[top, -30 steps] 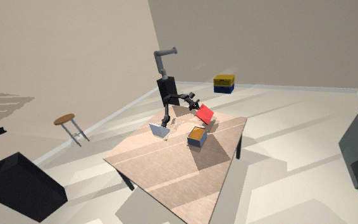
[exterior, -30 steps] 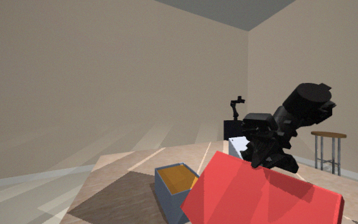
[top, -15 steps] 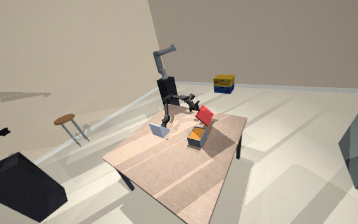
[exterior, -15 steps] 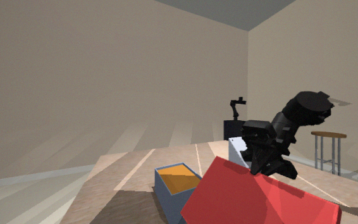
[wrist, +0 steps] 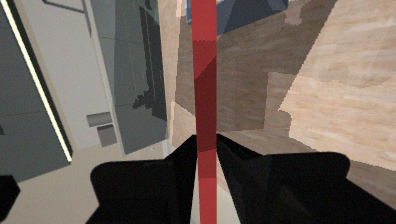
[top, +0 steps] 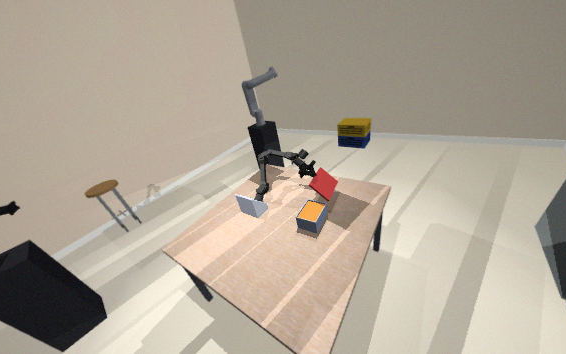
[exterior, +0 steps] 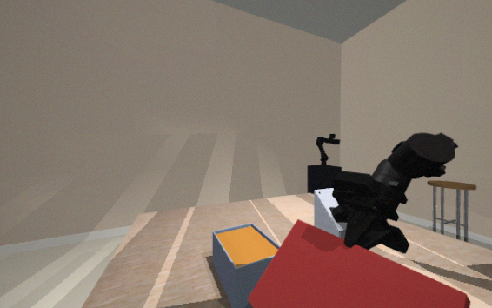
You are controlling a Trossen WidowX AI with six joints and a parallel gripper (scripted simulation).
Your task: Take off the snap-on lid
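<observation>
Right now the lid is 60 mm ahead of my gripper tip, 20 mm to the left of it and 50 mm below it. From my gripper tip the other things lie so: storage box: 120 mm ahead, 250 mm to the right, 150 mm below.
</observation>
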